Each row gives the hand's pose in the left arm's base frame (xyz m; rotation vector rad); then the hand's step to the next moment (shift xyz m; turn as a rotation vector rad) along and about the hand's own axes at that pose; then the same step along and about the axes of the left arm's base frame.
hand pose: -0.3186 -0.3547 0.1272 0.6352 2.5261 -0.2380
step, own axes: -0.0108 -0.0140 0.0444 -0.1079 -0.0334 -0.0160
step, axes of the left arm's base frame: 0.0211 -0.0292 -0.0314 0.0582 -0.0669 0.0718
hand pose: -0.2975 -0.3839 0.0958 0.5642 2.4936 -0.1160
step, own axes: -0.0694 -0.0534 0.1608 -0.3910 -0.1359 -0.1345
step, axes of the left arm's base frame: 0.1126 -0.1066 -0.0974 0.1651 -0.2404 0.3231
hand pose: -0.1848 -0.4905 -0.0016 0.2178 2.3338 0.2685
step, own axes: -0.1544 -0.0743 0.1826 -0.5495 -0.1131 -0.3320
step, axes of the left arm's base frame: 0.2322 -0.0848 -0.0397 0.1357 -0.2811 0.5723
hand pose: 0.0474 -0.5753 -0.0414 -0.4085 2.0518 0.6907
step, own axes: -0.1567 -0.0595 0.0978 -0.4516 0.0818 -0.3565
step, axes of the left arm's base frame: 0.1799 0.0165 0.0710 -0.0358 -0.1445 0.5617
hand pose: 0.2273 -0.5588 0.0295 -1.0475 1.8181 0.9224
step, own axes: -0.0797 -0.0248 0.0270 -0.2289 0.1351 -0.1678
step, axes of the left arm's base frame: 0.0553 0.0379 0.0566 -0.0991 -0.0260 0.2972
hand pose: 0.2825 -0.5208 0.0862 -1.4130 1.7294 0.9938
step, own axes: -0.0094 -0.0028 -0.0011 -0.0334 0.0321 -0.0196
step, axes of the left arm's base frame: 0.0044 0.0030 0.0083 -0.0264 0.0020 0.0427
